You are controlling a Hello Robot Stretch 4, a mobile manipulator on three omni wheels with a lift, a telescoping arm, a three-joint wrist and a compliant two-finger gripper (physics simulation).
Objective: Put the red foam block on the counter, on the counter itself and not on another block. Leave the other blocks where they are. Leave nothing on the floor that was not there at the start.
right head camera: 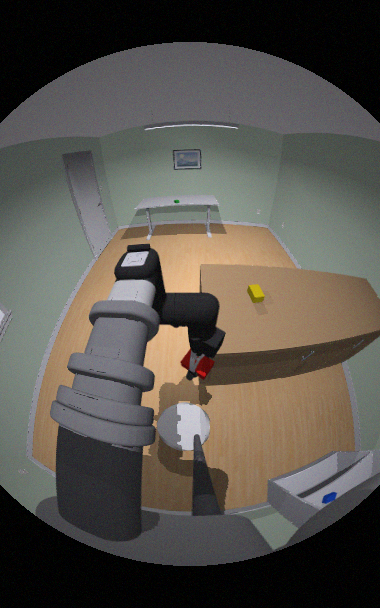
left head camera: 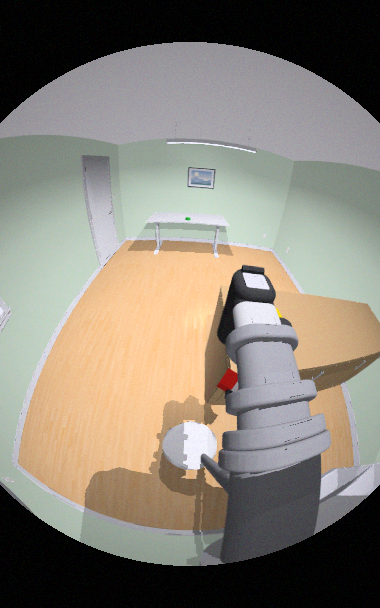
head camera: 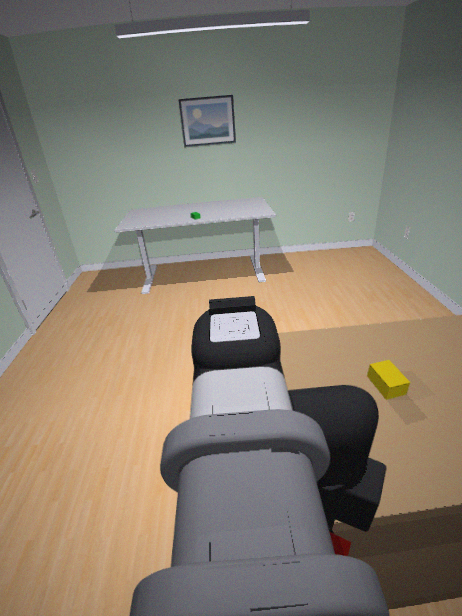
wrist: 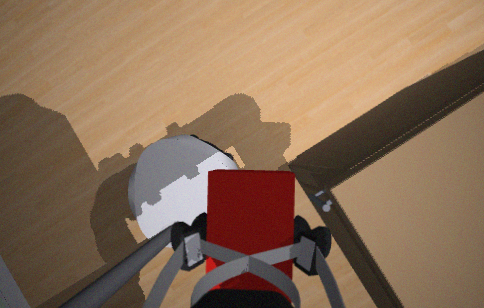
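Pixels of known places: gripper, fingertip midpoint: (right head camera: 198, 365) (left head camera: 233, 386) (wrist: 250, 232); robot's base at its link origin: (right head camera: 184, 425) (left head camera: 188, 444) (wrist: 192, 188).
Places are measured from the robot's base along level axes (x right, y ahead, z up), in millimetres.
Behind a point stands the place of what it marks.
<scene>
The red foam block (head camera: 341, 544) @(x 122, y 267, z 1026 mm) (left head camera: 228, 380) @(x 60, y 271, z 1026 mm) (right head camera: 196, 364) (wrist: 251, 215) @(x 70, y 276, z 1026 mm) is held upright between the two fingertips of my gripper (wrist: 250, 232) @(x 87, y 264, z 988 mm), which is shut on it. In the wrist view the block hangs over the floor and partly covers the round white base, just beside the counter's corner. The brown counter (head camera: 425, 460) @(x 385, y 454, z 883 mm) (left head camera: 330, 330) @(x 863, y 604, z 883 mm) (right head camera: 310, 320) @(x 716, y 506, z 883 mm) (wrist: 425, 175) @(x 154, y 454, z 883 mm) stands to the right of the gripper. The arm hides most of the gripper in the head view. A yellow block (head camera: 388, 379) @(x 383, y 654, z 928 mm) (left head camera: 279, 313) @(x 420, y 681, z 929 mm) (right head camera: 256, 293) @(x 391, y 653, z 928 mm) lies on the counter top.
A green block (head camera: 195, 215) @(x -282, y 3099, z 729 mm) (left head camera: 188, 218) @(x -263, y 3117, z 721 mm) (right head camera: 176, 201) @(x -275, y 3103, z 715 mm) lies on the white table (head camera: 240, 210) @(x 157, y 3284, z 693 mm) (left head camera: 210, 219) @(x 151, y 3289, z 693 mm) (right head camera: 202, 201) @(x 192, y 3160, z 693 mm) at the far wall. A blue block (right head camera: 329, 497) lies in the grey shelf unit (right head camera: 295, 501) @(x 753, y -679, z 489 mm) at lower right. The counter's side has bar handles.
</scene>
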